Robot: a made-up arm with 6 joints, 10 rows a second.
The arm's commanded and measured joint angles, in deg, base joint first. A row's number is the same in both.
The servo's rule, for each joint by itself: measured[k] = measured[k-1] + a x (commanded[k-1-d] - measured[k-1]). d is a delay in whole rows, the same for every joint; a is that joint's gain. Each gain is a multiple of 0.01, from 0.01 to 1. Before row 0 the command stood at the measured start. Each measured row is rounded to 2 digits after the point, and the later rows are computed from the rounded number. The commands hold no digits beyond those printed.
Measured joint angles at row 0: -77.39, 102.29, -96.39, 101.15, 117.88, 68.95
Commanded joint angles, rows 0 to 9: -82.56, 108.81, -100.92, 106.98, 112.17, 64.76; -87.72, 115.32, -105.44, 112.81, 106.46, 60.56; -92.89, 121.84, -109.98, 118.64, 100.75, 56.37; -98.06, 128.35, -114.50, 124.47, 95.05, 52.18; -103.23, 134.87, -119.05, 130.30, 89.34, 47.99; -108.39, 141.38, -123.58, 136.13, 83.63, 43.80; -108.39, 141.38, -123.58, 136.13, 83.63, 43.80; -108.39, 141.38, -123.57, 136.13, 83.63, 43.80; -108.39, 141.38, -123.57, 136.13, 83.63, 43.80; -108.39, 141.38, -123.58, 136.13, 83.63, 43.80
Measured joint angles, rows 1 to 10: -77.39, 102.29, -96.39, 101.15, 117.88, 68.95; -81.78, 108.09, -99.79, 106.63, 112.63, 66.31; -86.83, 114.52, -104.03, 112.44, 106.95, 62.69; -91.98, 121.03, -108.49, 118.27, 101.25, 58.71; -97.15, 127.54, -113.00, 124.10, 95.55, 54.60; -102.32, 134.06, -117.54, 129.93, 89.84, 50.44; -107.48, 140.57, -122.07, 135.76, 84.13, 46.26; -108.25, 141.29, -123.20, 136.11, 83.67, 44.71; -108.37, 141.37, -123.48, 136.13, 83.63, 44.14; -108.39, 141.38, -123.55, 136.13, 83.63, 43.93
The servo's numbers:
d 1
a 0.85 0.89 0.75 0.94 0.92 0.63

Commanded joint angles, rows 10 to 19: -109.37, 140.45, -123.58, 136.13, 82.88, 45.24; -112.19, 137.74, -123.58, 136.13, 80.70, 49.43; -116.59, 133.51, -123.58, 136.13, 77.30, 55.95; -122.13, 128.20, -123.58, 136.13, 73.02, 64.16; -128.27, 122.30, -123.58, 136.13, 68.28, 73.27; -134.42, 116.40, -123.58, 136.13, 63.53, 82.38; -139.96, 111.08, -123.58, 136.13, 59.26, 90.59; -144.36, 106.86, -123.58, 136.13, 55.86, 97.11; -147.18, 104.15, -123.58, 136.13, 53.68, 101.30; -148.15, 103.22, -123.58, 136.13, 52.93, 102.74
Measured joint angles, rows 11 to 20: -108.39, 141.38, -123.57, 136.13, 83.63, 43.85; -109.22, 140.55, -123.58, 136.13, 82.94, 44.73; -111.74, 138.05, -123.58, 136.13, 80.88, 47.69; -115.86, 134.01, -123.58, 136.13, 77.59, 52.89; -121.19, 128.84, -123.58, 136.13, 73.39, 59.99; -127.21, 123.02, -123.58, 136.13, 68.69, 68.36; -133.34, 117.13, -123.58, 136.13, 63.94, 77.19; -138.97, 111.75, -123.58, 136.13, 59.63, 85.63; -143.55, 107.40, -123.58, 136.13, 56.16, 92.86; -146.64, 104.51, -123.58, 136.13, 53.88, 98.18
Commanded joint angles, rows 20 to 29: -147.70, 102.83, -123.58, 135.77, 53.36, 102.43; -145.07, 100.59, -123.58, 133.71, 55.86, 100.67; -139.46, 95.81, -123.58, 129.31, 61.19, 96.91; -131.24, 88.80, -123.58, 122.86, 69.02, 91.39; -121.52, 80.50, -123.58, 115.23, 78.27, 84.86; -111.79, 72.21, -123.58, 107.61, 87.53, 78.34; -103.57, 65.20, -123.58, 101.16, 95.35, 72.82; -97.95, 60.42, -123.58, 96.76, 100.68, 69.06; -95.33, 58.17, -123.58, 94.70, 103.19, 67.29; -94.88, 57.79, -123.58, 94.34, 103.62, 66.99
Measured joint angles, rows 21 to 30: -147.92, 103.36, -123.58, 136.13, 53.01, 101.05; -147.73, 102.89, -123.58, 135.79, 53.33, 101.92; -145.47, 100.84, -123.58, 133.83, 55.66, 101.13; -140.36, 96.36, -123.58, 129.58, 60.75, 98.47; -132.61, 89.63, -123.58, 123.26, 68.36, 94.01; -123.18, 81.50, -123.58, 115.71, 77.48, 88.25; -113.50, 73.23, -123.58, 108.10, 86.73, 82.01; -105.06, 66.08, -123.58, 101.58, 94.66, 76.22; -99.02, 61.04, -123.58, 97.05, 100.20, 71.71; -95.88, 58.49, -123.58, 94.84, 102.95, 68.93
